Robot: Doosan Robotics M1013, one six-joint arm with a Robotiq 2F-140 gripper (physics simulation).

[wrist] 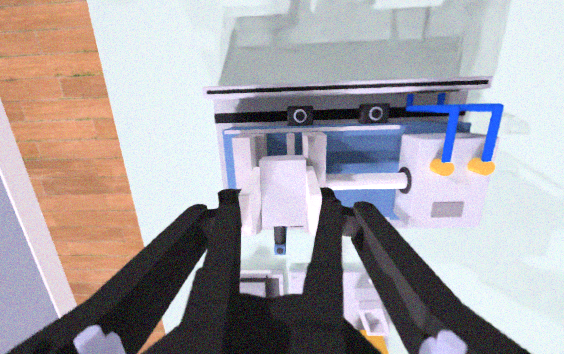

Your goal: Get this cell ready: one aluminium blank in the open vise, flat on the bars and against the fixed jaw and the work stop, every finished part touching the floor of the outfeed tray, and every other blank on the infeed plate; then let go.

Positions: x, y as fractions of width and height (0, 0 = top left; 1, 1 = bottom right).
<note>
In view: my gripper (0.50, 0.51), a white actuator block (0.74, 0.43), a moving jaw (0.56, 0.41), an infeed plate (0.63, 0.79), an outfeed tray (0.48, 0.81) and a fixed jaw (0.44, 0.44).
</note>
